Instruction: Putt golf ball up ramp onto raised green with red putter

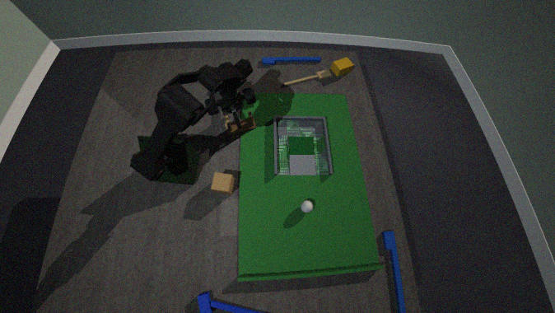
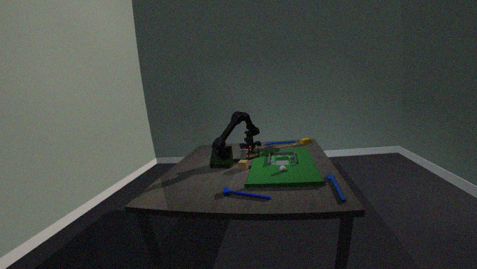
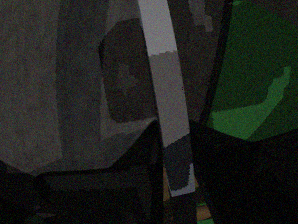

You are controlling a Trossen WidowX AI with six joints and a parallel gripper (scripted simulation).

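My gripper tip is now 3 cm short of the wooden stand, 7 cm to the left of it and 2 cm below it. Also, from my gripper tip: green mat: 27 cm ahead, 27 cm to the right, 1 cm below; then wooden cube: 3 cm behind, 31 cm to the right, 2 cm above; then white golf ball: 26 cm ahead, 41 cm to the right, 1 cm above.
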